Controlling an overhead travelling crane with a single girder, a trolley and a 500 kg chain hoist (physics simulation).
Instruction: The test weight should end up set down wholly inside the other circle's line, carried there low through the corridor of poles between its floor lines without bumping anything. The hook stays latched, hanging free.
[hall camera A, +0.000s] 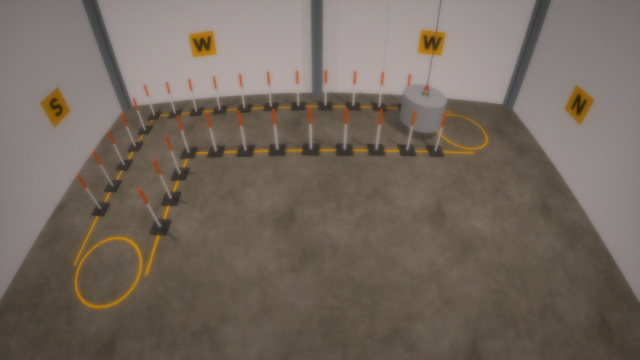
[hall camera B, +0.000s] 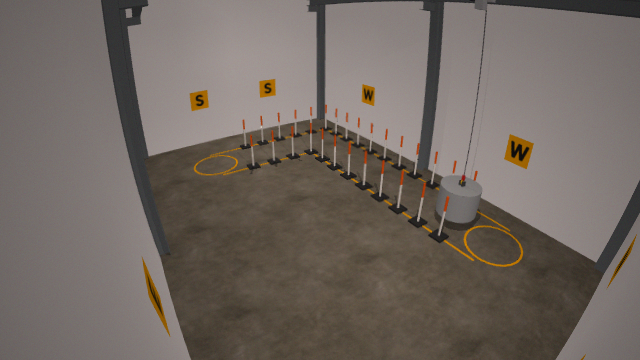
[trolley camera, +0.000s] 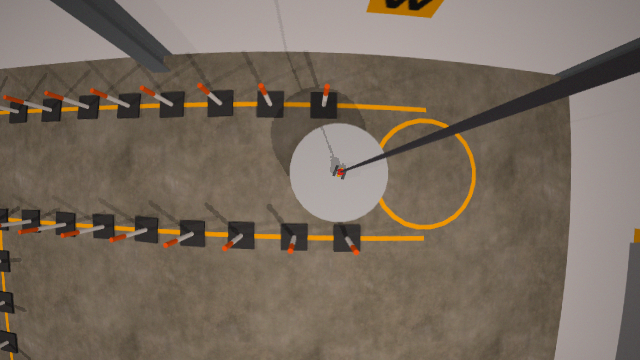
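The grey cylindrical test weight (hall camera A: 424, 114) (hall camera B: 458, 204) (trolley camera: 317, 192) hangs upright and low over the floor, between the last poles at the corridor's north end. My hook (hall camera A: 426, 90) (hall camera B: 463, 180) (trolley camera: 340, 172) is latched shut on the lifting point at its top centre. In the trolley camera the weight covers the near edge of the north circle (hall camera A: 487, 137) (hall camera B: 522, 250) (trolley camera: 474, 172); most of that circle lies beyond it. The near end pole (hall camera A: 440, 134) (hall camera B: 443, 218) stands close to its side. The south circle (hall camera A: 101, 307) (hall camera B: 215, 175) lies at the corridor's other end.
Red-and-white poles on black bases line both floor lines (hall camera A: 325, 150) (trolley camera: 392, 238) of the L-shaped corridor. The far row's end base (trolley camera: 323, 105) is near the weight's shadow. The west wall (hall camera A: 360, 50) (hall camera B: 555, 110) stands behind the far row. The chain leans slightly in both hall views.
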